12 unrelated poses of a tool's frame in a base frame.
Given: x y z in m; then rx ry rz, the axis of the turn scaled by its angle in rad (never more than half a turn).
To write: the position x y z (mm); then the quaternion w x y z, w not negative. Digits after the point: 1 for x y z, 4 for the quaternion.
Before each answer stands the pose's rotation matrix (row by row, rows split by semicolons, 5 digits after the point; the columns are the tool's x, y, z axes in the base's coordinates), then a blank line. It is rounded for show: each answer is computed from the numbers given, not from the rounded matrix.
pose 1, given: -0.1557 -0.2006 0.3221 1.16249 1.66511 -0.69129
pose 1, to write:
-0.09011 0.91970 0.38213; 0.37863 0.38652 -0.84098; -0.92115 0.06890 -0.38306

-155.7 -200.6 322.1 0.4778 0.4760 0.6819 -0.2831
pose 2, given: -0.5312 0.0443 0.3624 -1.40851 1.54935 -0.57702
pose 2, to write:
0.09283 -0.50516 0.85802; -0.94335 0.23108 0.23811; -0.31856 -0.83151 -0.45509

-531.2 44.3 362.4 0.4661 -0.5738 0.6311 -0.2351
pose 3, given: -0.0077 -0.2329 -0.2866 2.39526 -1.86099 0.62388
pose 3, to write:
0.19694 -0.93821 0.28455; -0.92015 -0.27707 -0.27670; 0.33845 -0.20733 -0.91786

-7.7 -232.9 -286.6 0.0224 0.7733 -0.6008 0.2014
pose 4, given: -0.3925 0.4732 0.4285 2.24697 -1.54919 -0.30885
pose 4, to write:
0.36393 -0.84404 -0.39389; -0.93056 -0.31127 -0.19277; 0.04010 0.43669 -0.89872

-392.5 473.2 428.5 0.1962 0.8022 -0.5531 -0.1103
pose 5, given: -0.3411 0.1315 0.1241 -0.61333 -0.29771 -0.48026
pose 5, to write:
0.84940 0.51262 -0.12544; -0.34037 0.71377 0.61211; 0.40332 -0.47723 0.78076

-341.1 131.5 124.1 0.9143 -0.2979 -0.1446 -0.2332
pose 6, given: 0.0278 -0.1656 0.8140 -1.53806 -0.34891 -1.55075
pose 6, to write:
0.17470 0.73722 0.65267; -0.38664 -0.55826 0.73407; 0.90553 -0.38059 0.18751

27.8 -165.6 814.0 0.4483 -0.6216 -0.1410 -0.6267
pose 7, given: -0.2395 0.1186 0.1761 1.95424 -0.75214 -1.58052
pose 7, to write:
0.16815 -0.10075 -0.98060; -0.69743 -0.71517 -0.04612; -0.69665 0.69165 -0.19052

-239.5 118.6 176.1 0.2562 0.7200 -0.2771 -0.5823
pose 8, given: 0.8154 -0.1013 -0.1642 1.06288 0.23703 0.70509
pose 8, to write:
0.76002 -0.41404 0.50094; 0.63256 0.29444 -0.71636; 0.14910 0.86132 0.48569

815.4 -101.3 -164.2 0.7969 0.4949 0.1104 0.3283
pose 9, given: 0.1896 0.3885 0.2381 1.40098 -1.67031 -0.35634
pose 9, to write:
0.04611 -0.63569 -0.77057; -0.89481 0.31662 -0.31474; 0.44405 0.70403 -0.55423

189.6 388.5 238.1 0.4496 0.5665 -0.6754 -0.1441
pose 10, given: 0.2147 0.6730 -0.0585 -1.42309 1.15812 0.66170
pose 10, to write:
0.35903 -0.90888 0.21223; -0.27868 0.11262 0.95376; -0.89075 -0.40157 -0.21286

214.7 673.0 -58.5 0.5610 -0.6040 0.4915 0.2808
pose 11, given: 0.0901 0.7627 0.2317 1.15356 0.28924 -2.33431
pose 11, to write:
-0.50496 0.53488 -0.67744; -0.35336 -0.84417 -0.40313; -0.78750 0.03581 0.61527

90.1 762.7 231.7 0.2579 0.4254 0.1067 -0.8609
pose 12, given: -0.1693 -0.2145 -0.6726 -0.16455 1.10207 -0.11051
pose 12, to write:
0.44809 0.00724 0.89396; -0.17041 0.98232 0.07746; -0.87760 -0.18705 0.44140

-169.3 -214.5 -672.6 0.8473 -0.0780 0.5227 -0.0524
